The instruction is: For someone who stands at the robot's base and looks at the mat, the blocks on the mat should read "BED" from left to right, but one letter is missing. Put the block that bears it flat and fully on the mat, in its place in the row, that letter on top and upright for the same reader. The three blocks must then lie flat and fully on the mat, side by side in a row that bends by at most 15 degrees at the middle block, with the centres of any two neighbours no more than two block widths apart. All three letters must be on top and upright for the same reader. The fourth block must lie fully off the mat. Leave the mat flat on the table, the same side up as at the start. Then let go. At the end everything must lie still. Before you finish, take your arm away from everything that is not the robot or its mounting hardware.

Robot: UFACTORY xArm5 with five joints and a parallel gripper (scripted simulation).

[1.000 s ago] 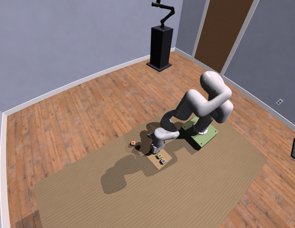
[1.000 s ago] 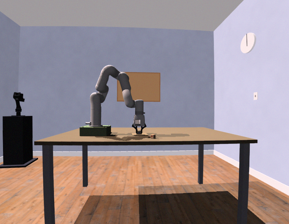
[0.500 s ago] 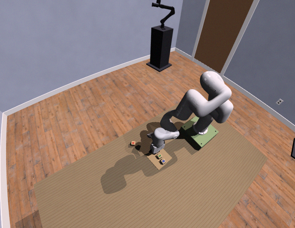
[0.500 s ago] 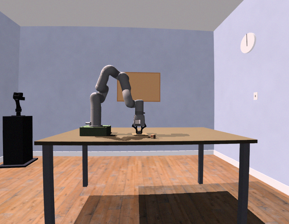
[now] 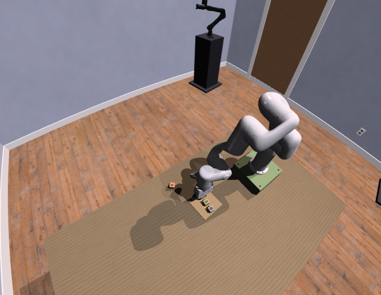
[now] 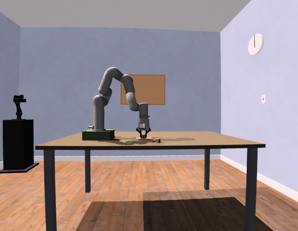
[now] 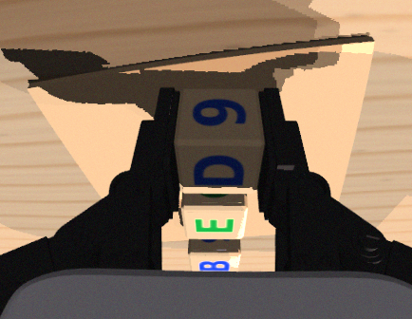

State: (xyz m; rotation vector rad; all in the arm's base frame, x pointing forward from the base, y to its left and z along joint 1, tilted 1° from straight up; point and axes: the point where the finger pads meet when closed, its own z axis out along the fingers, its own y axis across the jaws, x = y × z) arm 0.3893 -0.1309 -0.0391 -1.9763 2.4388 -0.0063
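Now: hand 10 mm short of the tan mat, 50 mm to the right of it and 30 mm above it.
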